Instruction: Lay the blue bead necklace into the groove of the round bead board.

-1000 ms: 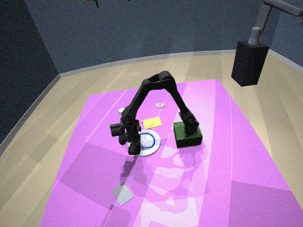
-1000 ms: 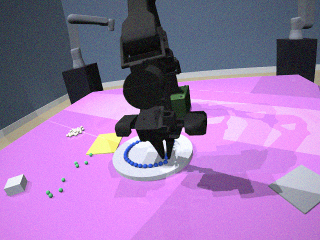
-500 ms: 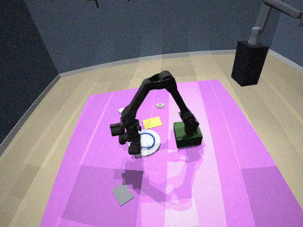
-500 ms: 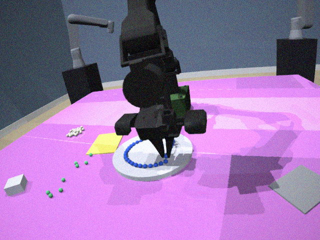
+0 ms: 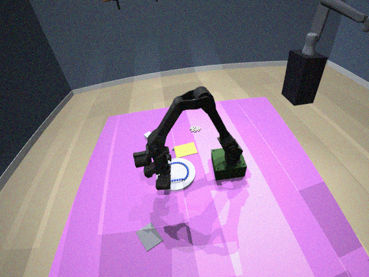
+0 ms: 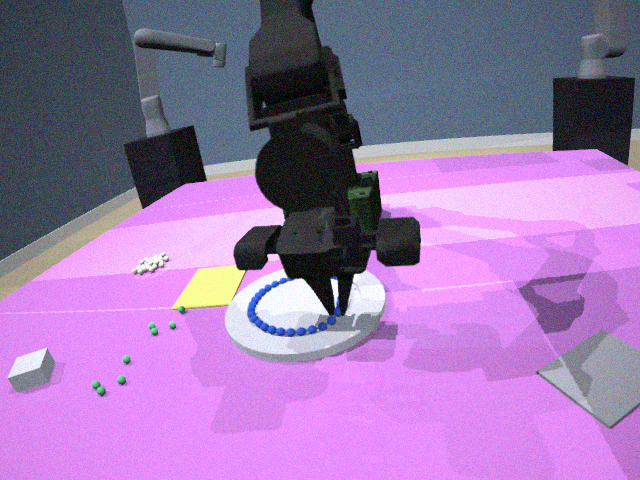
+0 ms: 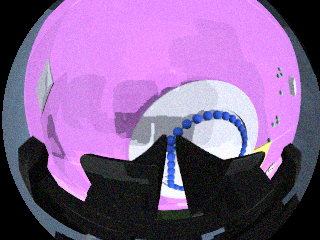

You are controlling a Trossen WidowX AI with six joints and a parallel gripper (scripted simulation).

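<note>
My gripper tip is now 4 cm past the round white bead board, 5 cm to the left of it and 1 cm above it. Also, from my gripper tip: yellow sheet: 11 cm behind, 21 cm to the right, 2 cm below; then grey tile: 10 cm ahead, 26 cm to the left, 2 cm below; then cube: 10 cm ahead, 38 cm to the right, 1 cm below.
</note>
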